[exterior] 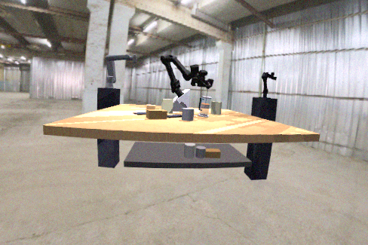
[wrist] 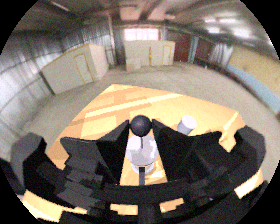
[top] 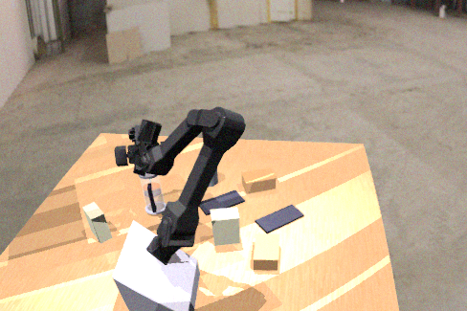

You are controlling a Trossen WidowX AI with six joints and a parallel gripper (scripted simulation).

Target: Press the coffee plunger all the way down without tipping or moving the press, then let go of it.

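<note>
The coffee press lies 4 cm behind my gripper tip, 2 cm to the right of it and 11 cm below it.
</note>
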